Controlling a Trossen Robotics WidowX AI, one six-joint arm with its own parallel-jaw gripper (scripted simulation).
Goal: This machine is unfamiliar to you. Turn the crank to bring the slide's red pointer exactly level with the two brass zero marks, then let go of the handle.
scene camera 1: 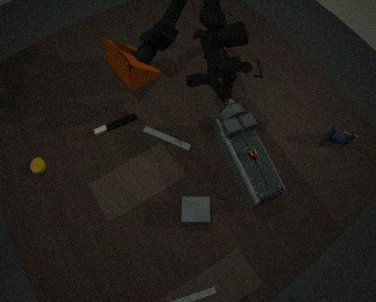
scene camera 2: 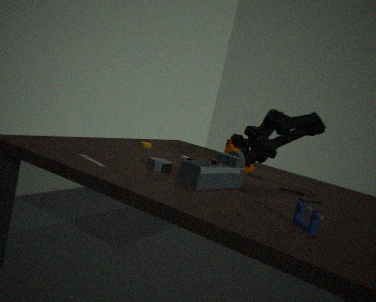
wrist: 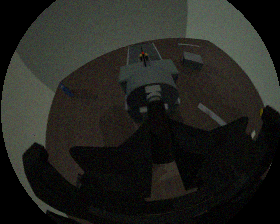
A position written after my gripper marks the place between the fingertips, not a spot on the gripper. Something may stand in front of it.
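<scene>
Through scene camera 1 I see my gripper [scene camera 1: 226,102] together with a grey block [scene camera 1: 194,209]. Scene camera 2 gives me a slide machine [scene camera 2: 228,170], and my gripper [scene camera 2: 241,160] is there as well. In the wrist view I see my gripper [wrist: 155,121] too.
</scene>
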